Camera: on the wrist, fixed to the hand. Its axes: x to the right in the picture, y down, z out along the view.
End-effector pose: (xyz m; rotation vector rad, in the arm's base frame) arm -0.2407 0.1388 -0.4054 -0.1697 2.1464 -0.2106
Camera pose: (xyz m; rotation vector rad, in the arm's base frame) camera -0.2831 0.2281 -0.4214 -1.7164 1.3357 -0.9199
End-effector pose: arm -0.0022 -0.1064 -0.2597 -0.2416 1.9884 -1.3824
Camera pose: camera -0.0164 -0.0516 -0.3423 2.0516 -1.3933 1.8314
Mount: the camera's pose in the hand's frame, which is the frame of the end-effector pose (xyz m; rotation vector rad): 0.0182 0.0923 -0.0343 -0.0419 -0.2660 -1.5266
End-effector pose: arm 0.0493 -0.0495 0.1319 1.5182 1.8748 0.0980
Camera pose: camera 0.1053 0.0072 0.1925 -0.2108 2.2488 -0.7023
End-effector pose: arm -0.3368 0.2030 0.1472 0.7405 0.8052 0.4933
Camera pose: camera -0.3638 0.2884 0.1920 0.0002 0.8731 -0.9381
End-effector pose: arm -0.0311 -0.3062 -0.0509 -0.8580 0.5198 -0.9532
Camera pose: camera -0.0016 -0.3079 -0.1466 -1.3891 -0.5004 -2.1375
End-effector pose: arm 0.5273 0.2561 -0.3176 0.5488 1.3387 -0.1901
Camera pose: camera 0.5421 0.3551 -0.3146 -0.6315 1.2346 -1.4062
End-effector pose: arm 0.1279 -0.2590 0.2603 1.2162 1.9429 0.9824
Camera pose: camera 0.1343 -0.2240 0.3539 -0.3267 1.8705 0.0138
